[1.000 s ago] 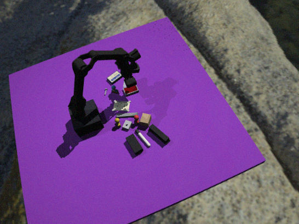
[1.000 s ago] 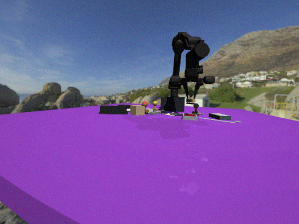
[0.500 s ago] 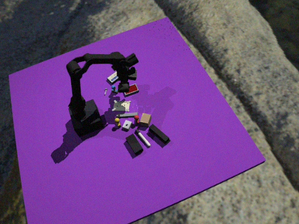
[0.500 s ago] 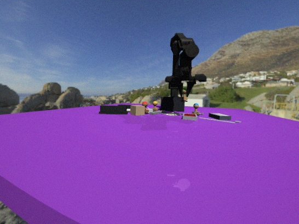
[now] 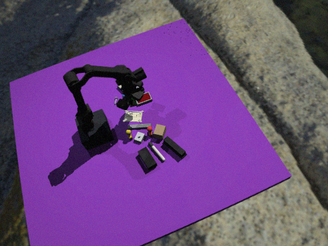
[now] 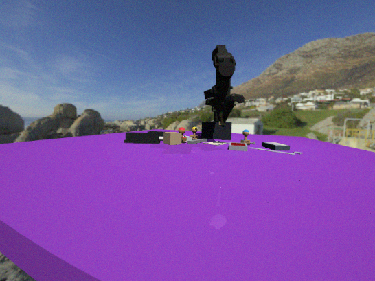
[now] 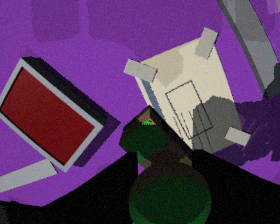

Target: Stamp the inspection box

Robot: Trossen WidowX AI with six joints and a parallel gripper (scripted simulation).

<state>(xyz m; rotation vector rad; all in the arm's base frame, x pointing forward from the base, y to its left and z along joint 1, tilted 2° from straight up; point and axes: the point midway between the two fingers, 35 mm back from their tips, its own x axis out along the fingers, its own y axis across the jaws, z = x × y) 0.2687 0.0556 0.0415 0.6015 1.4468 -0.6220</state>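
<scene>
Right now my gripper tip is 10 cm above the cream card, 2 cm to the left of it and 2 cm past it. Round my gripper tip: blue-knobbed stamp 10 cm to the left, 8 cm below, 3 cm behind; ink pad 9 cm below, 7 cm to the left, 7 cm ahead; green-knobbed stamp right at my gripper tip.
</scene>
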